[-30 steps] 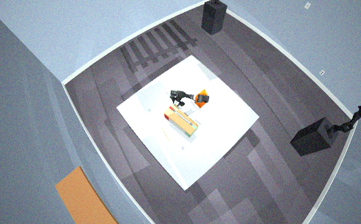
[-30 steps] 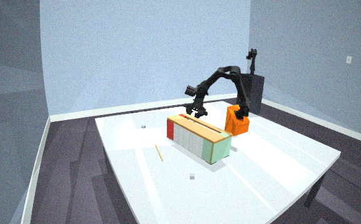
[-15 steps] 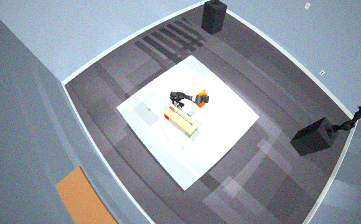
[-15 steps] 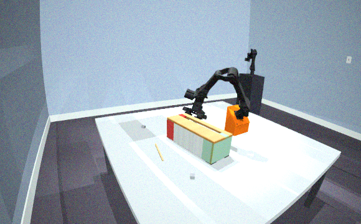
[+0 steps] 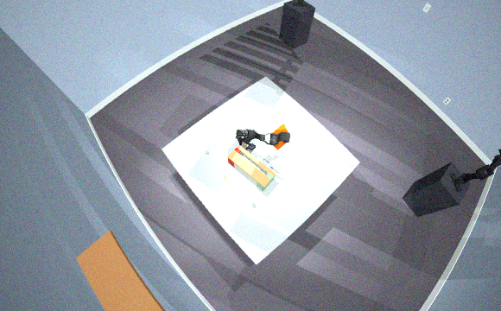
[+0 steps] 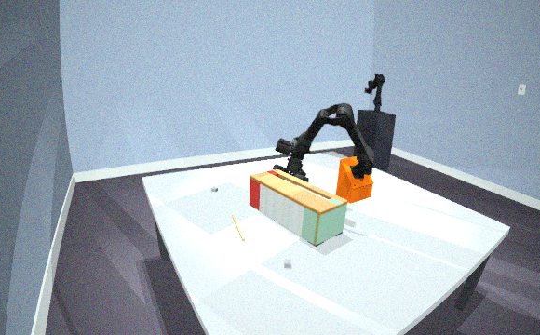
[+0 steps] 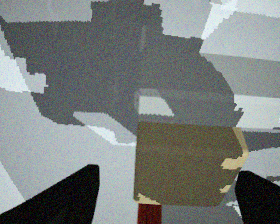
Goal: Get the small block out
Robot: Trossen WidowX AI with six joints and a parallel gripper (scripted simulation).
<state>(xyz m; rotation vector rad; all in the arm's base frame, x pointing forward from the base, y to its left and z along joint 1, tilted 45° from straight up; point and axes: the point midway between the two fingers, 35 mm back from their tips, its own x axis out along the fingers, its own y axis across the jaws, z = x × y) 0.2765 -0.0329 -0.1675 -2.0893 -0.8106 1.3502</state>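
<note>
Right now my gripper tip is 20 mm past the tan block. Round my gripper tip: thin wooden stick: 290 mm ahead, 180 mm to the left, 20 mm below; then box: 190 mm to the left, 40 mm above, 30 mm ahead.
</note>
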